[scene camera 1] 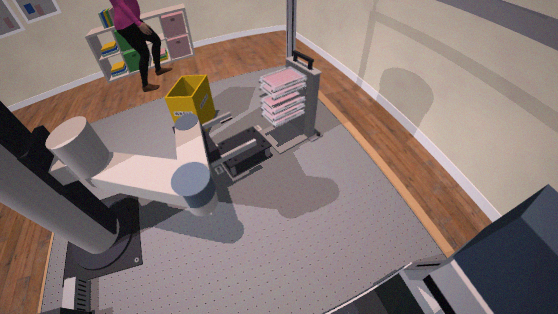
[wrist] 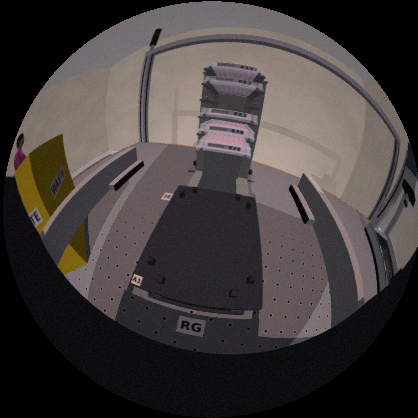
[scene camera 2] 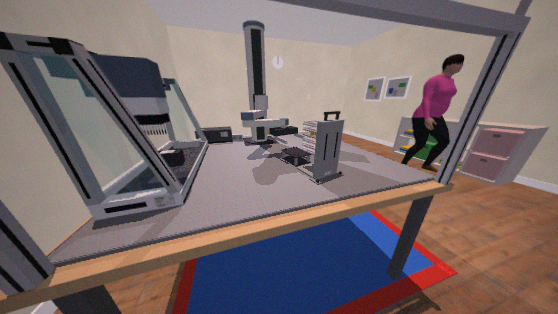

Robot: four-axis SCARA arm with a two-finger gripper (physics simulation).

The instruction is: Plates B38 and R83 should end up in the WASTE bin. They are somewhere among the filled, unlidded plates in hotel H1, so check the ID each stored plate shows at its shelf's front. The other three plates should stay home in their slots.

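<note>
There's a plate R83 in the pictures, and they show my gripper as well. The wrist view has my gripper in it too.
</note>
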